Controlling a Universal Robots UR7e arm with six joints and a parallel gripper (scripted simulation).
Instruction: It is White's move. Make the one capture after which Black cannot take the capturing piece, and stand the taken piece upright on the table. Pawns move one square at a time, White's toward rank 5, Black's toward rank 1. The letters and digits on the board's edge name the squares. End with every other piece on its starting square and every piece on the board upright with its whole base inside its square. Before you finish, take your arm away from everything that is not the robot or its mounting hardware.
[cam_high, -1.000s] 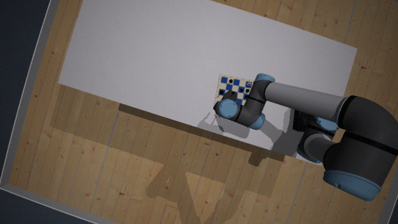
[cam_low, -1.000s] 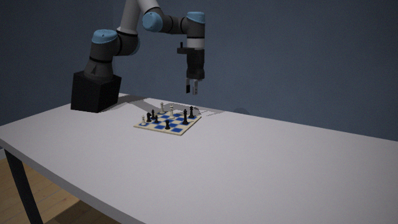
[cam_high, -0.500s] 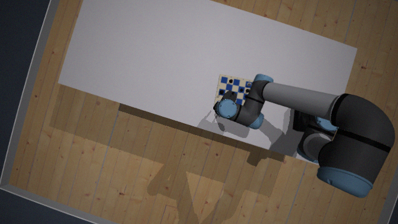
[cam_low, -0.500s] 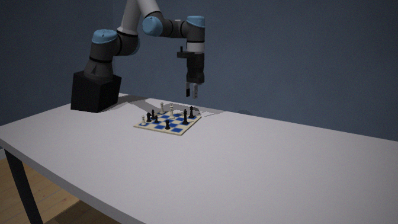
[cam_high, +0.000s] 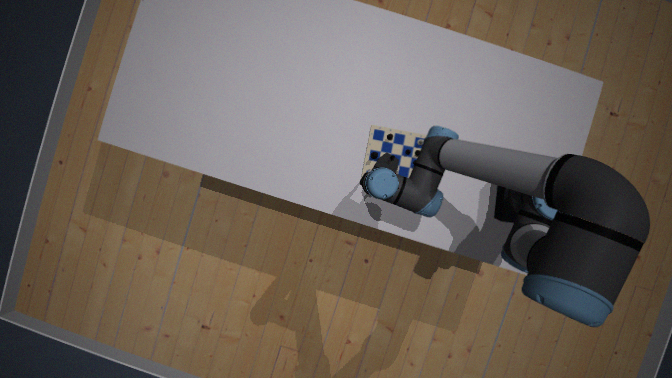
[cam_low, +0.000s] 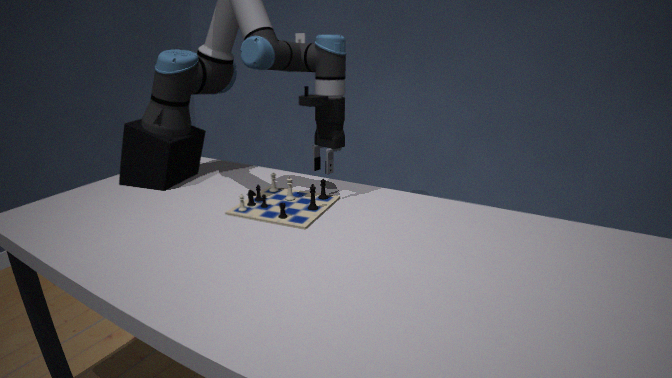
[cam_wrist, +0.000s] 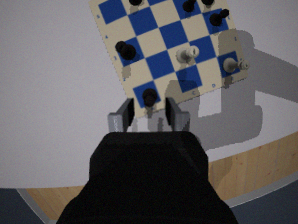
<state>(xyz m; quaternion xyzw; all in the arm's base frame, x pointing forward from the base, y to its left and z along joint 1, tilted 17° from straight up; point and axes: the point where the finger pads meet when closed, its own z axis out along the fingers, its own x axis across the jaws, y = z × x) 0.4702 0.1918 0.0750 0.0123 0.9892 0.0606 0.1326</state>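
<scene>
Now: the black chess piece 60 mm below my hand. The rest, counted from my hand: white piece 140 mm behind, 60 mm below, 50 mm to the right; then blue-and-cream chessboard 100 mm to the right, 90 mm below, 40 mm behind; then tall black piece 70 mm to the right, 60 mm below, 30 mm ahead.
</scene>
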